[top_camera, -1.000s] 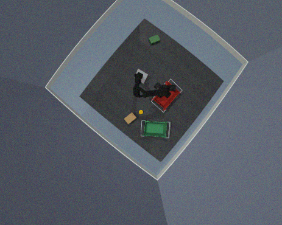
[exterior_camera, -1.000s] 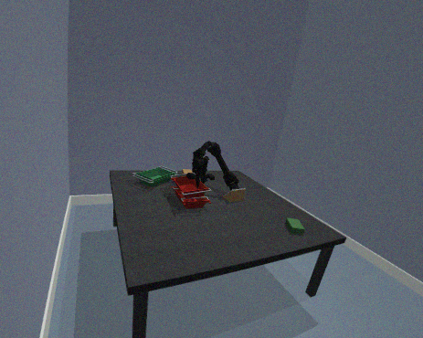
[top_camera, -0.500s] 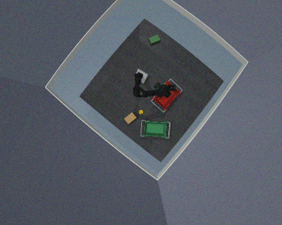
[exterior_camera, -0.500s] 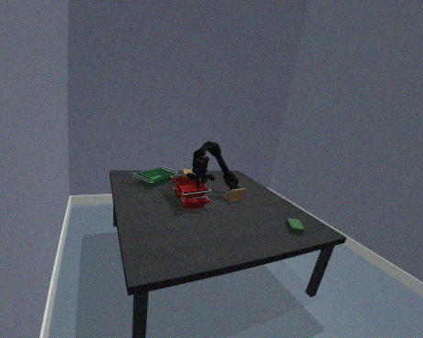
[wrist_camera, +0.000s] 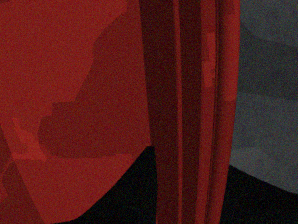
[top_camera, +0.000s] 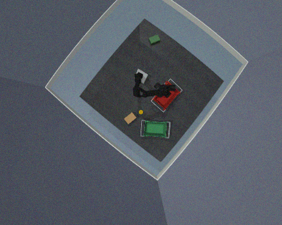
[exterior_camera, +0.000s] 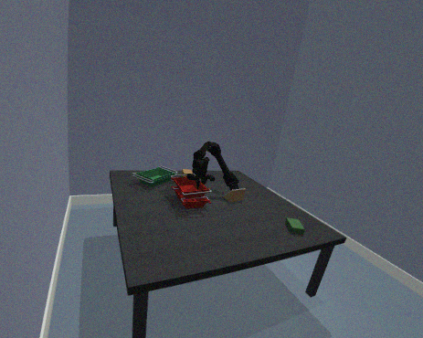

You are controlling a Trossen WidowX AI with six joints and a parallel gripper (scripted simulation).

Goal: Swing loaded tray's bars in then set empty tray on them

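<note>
Right now my gripper tip is 70 mm short of the red tray, 30 mm below it and 20 mm to the left of it. Also, from my gripper tip: green block: 550 mm to the left, 370 mm behind, 70 mm below; tan block: 430 mm to the right, 170 mm behind, 60 mm below; yellow piece: 310 mm to the right, 90 mm behind, 80 mm below.
</note>
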